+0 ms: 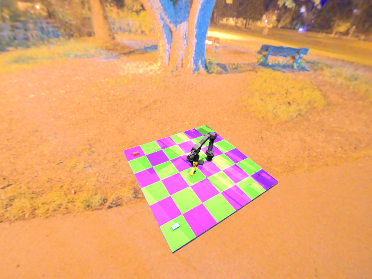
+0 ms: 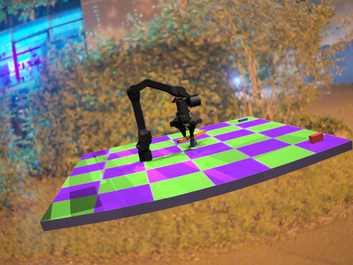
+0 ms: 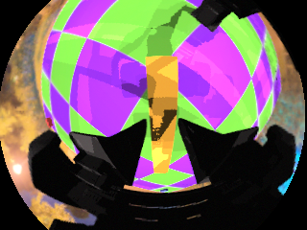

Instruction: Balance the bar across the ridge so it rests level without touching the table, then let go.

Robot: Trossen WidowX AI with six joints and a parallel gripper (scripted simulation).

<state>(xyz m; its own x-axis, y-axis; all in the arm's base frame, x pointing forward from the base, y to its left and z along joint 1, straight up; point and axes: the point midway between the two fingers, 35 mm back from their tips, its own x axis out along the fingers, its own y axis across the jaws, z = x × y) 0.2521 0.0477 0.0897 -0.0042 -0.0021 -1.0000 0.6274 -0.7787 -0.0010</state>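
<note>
Now: the bar 2 cm to the left of my gripper tip and 2 cm ahead of it. Round my gripper tip: blue block (49 cm ahead, 45 cm to the left, 5 cm below); then red block (55 cm to the right, 49 cm ahead, 4 cm below).
</note>
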